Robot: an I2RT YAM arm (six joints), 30 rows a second.
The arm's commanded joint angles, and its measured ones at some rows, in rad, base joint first. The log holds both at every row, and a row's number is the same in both.
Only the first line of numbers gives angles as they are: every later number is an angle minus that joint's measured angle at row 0.
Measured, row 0: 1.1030, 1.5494, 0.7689, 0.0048, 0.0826, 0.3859
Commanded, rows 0 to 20: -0.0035, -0.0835, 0.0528, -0.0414, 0.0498, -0.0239; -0.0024, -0.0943, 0.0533, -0.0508, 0.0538, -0.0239; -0.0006, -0.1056, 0.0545, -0.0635, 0.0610, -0.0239; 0.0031, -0.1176, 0.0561, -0.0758, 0.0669, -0.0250; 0.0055, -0.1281, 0.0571, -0.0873, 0.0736, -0.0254; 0.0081, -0.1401, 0.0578, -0.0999, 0.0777, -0.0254; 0.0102, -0.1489, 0.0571, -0.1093, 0.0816, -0.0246; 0.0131, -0.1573, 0.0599, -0.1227, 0.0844, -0.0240; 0.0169, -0.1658, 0.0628, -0.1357, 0.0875, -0.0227; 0.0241, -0.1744, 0.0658, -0.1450, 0.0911, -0.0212; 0.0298, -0.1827, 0.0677, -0.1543, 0.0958, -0.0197; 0.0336, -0.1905, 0.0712, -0.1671, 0.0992, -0.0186; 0.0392, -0.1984, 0.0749, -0.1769, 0.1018, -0.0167; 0.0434, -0.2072, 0.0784, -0.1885, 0.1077, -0.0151; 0.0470, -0.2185, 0.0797, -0.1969, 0.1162, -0.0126; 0.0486, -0.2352, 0.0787, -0.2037, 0.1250, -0.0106; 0.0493, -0.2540, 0.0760, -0.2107, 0.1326, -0.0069; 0.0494, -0.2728, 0.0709, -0.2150, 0.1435, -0.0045; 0.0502, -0.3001, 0.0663, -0.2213, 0.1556, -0.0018; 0.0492, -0.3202, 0.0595, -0.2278, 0.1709, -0.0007; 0.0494, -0.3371, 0.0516, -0.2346, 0.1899, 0.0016
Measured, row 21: 0.0424, -0.2350, 0.0244, -0.2186, 0.1076, -0.0080
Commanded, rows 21 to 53: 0.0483, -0.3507, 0.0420, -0.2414, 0.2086, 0.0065; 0.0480, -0.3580, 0.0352, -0.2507, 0.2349, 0.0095; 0.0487, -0.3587, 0.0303, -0.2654, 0.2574, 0.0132; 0.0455, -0.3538, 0.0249, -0.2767, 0.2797, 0.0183; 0.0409, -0.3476, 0.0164, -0.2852, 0.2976, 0.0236; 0.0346, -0.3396, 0.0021, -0.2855, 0.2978, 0.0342; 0.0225, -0.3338, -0.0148, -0.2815, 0.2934, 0.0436; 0.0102, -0.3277, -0.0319, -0.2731, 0.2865, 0.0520; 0.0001, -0.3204, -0.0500, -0.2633, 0.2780, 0.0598; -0.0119, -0.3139, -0.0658, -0.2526, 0.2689, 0.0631; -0.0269, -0.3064, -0.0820, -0.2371, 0.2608, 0.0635; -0.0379, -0.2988, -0.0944, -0.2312, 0.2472, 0.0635; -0.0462, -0.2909, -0.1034, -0.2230, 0.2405, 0.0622; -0.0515, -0.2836, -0.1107, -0.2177, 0.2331, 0.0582; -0.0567, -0.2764, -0.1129, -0.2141, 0.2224, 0.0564; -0.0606, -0.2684, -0.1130, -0.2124, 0.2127, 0.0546; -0.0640, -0.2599, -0.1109, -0.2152, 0.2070, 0.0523; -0.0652, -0.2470, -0.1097, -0.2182, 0.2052, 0.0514; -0.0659, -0.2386, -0.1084, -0.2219, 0.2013, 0.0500; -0.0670, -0.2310, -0.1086, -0.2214, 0.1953, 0.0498; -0.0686, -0.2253, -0.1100, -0.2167, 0.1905, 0.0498; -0.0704, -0.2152, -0.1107, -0.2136, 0.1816, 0.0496; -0.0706, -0.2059, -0.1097, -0.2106, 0.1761, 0.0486; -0.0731, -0.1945, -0.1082, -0.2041, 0.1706, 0.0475; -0.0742, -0.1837, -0.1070, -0.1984, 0.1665, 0.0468; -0.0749, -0.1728, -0.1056, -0.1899, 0.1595, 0.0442; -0.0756, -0.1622, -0.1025, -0.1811, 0.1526, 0.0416; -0.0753, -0.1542, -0.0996, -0.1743, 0.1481, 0.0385; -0.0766, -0.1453, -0.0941, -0.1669, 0.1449, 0.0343; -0.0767, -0.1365, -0.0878, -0.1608, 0.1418, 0.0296; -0.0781, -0.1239, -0.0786, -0.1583, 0.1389, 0.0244; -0.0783, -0.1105, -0.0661, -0.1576, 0.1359, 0.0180; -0.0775, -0.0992, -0.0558, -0.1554, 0.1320, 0.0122
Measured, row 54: -0.0721, -0.1309, -0.1194, -0.2144, 0.1518, 0.0404
